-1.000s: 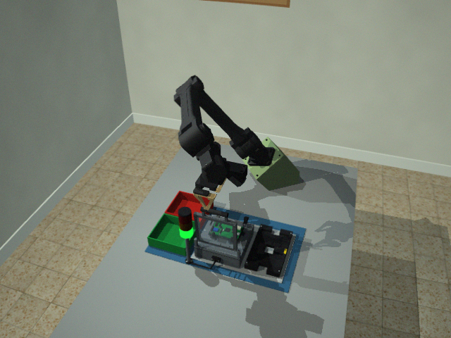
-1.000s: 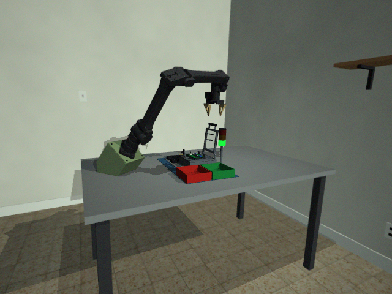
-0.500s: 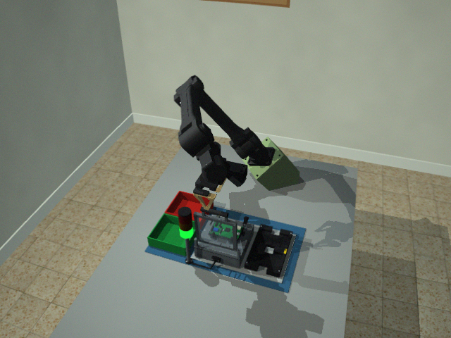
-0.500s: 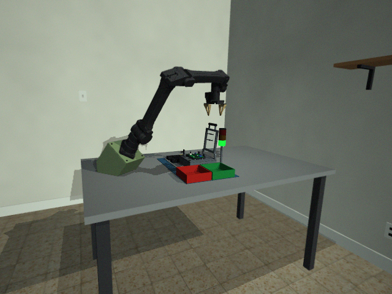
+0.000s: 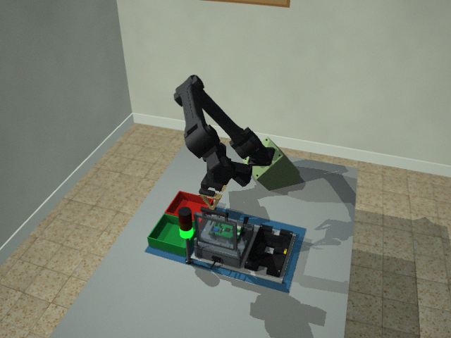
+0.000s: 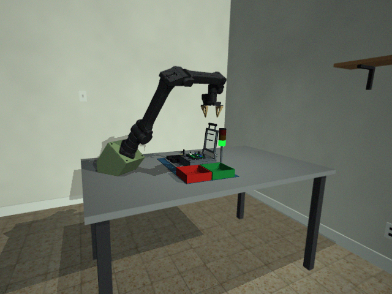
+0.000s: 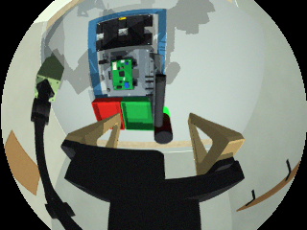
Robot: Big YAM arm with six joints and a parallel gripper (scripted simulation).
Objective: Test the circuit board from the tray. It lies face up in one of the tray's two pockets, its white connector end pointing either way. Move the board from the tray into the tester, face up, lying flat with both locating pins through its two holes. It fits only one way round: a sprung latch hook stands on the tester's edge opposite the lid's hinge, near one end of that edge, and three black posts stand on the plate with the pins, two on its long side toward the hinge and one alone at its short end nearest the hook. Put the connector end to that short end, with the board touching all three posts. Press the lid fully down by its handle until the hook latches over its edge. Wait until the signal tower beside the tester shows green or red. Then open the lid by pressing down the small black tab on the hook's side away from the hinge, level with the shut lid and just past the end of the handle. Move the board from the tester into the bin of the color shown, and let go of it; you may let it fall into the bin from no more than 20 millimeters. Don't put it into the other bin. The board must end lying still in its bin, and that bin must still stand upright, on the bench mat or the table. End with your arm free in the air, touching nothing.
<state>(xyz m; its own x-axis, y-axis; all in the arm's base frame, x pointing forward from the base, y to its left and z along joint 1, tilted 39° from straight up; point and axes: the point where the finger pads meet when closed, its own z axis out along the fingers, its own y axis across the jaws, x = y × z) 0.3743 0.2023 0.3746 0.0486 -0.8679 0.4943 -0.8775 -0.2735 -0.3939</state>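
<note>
Right now my hand is 11 cm past the green circuit board, 1 cm to the left of it and 25 cm above it. Round my hand: tester plate (11 cm behind, 26 cm below); then latch hook (18 cm behind, 5 cm to the left, 24 cm below); then clear lid (1 cm to the right, 14 cm below).
</note>
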